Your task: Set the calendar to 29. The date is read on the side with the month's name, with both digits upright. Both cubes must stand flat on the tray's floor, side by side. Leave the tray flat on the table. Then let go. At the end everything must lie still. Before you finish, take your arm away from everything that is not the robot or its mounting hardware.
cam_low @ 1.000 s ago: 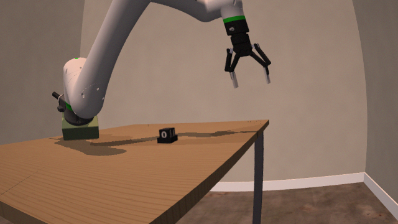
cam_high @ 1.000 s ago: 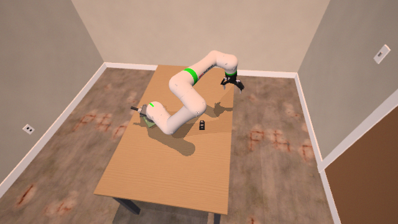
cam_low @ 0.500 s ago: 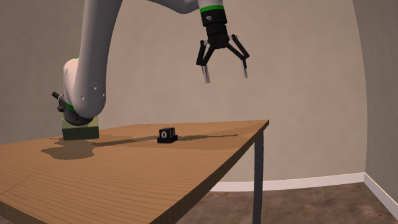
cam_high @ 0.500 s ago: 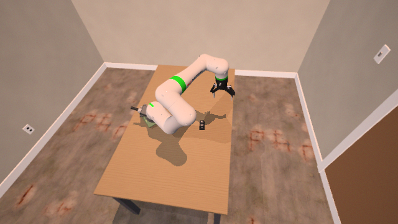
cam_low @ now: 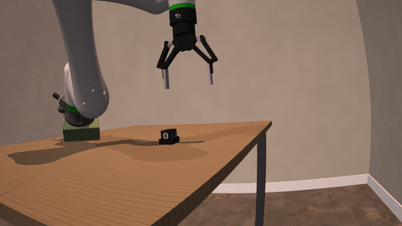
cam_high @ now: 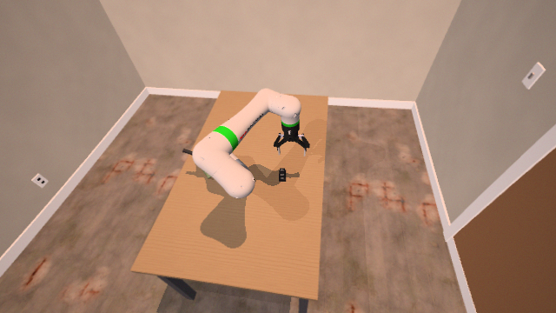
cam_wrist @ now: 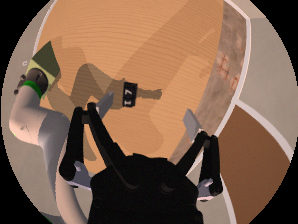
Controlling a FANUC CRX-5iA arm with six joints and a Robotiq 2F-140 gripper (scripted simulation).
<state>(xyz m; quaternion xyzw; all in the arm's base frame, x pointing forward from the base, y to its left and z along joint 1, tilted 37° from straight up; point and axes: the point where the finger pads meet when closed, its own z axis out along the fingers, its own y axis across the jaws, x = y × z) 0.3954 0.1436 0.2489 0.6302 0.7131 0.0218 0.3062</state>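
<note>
Right now the black calendar tray is 60 mm behind my hand, 40 mm to the right of it and 170 mm below it.
</note>
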